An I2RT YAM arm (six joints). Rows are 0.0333 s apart.
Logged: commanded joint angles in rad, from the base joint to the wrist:
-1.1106, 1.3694, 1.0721, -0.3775, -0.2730, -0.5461
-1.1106, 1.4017, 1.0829, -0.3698, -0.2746, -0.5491
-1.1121, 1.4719, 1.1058, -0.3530, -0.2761, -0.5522
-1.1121, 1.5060, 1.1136, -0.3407, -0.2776, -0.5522
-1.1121, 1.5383, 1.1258, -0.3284, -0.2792, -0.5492
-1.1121, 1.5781, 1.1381, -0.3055, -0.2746, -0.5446
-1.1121, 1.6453, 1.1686, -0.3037, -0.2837, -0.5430
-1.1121, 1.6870, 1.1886, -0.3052, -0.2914, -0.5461
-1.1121, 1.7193, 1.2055, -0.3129, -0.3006, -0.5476
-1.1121, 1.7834, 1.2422, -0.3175, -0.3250, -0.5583
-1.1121, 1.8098, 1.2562, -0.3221, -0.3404, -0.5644
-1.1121, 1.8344, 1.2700, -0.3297, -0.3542, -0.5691
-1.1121, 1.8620, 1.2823, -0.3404, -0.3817, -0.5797
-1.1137, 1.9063, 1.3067, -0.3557, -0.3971, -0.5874
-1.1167, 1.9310, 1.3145, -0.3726, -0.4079, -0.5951
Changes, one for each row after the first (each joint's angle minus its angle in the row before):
0.0000, 0.0323, 0.0108, 0.0077, -0.0016, -0.0030
-0.0015, 0.0702, 0.0229, 0.0168, -0.0015, -0.0031
0.0000, 0.0341, 0.0078, 0.0123, -0.0015, 0.0000
0.0000, 0.0323, 0.0122, 0.0123, -0.0016, 0.0030
0.0000, 0.0398, 0.0123, 0.0229, 0.0046, 0.0046
0.0000, 0.0672, 0.0305, 0.0018, -0.0091, 0.0016
0.0000, 0.0417, 0.0200, -0.0015, -0.0077, -0.0031
0.0000, 0.0323, 0.0169, -0.0077, -0.0092, -0.0015
0.0000, 0.0641, 0.0367, -0.0046, -0.0244, -0.0107
0.0000, 0.0264, 0.0140, -0.0046, -0.0154, -0.0061
0.0000, 0.0246, 0.0138, -0.0076, -0.0138, -0.0047
0.0000, 0.0276, 0.0123, -0.0107, -0.0275, -0.0106
-0.0016, 0.0443, 0.0244, -0.0153, -0.0154, -0.0077
-0.0030, 0.0247, 0.0078, -0.0169, -0.0108, -0.0077

